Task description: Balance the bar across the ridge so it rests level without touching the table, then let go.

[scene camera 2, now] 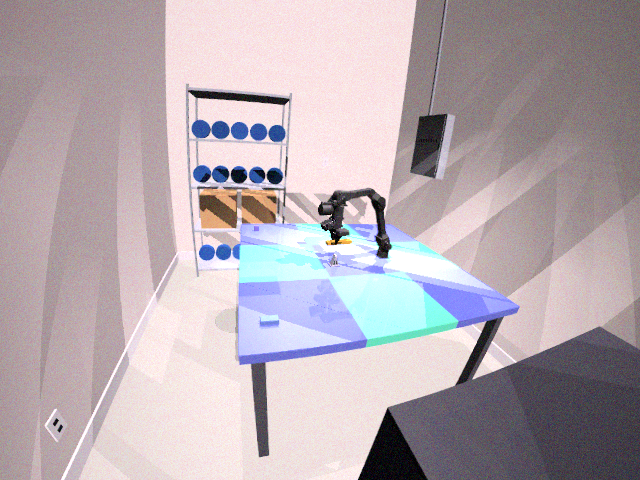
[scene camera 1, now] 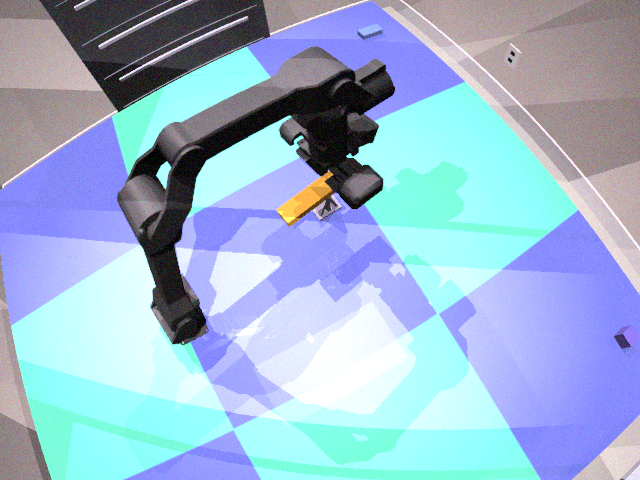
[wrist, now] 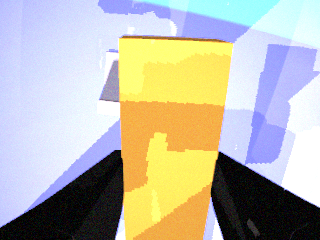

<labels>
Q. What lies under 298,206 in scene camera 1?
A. An orange bar.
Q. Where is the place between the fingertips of my gripper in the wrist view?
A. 167,161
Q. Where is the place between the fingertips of my gripper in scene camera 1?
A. At 330,183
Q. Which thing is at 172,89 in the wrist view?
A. An orange bar.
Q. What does my gripper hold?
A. An orange bar.
</labels>
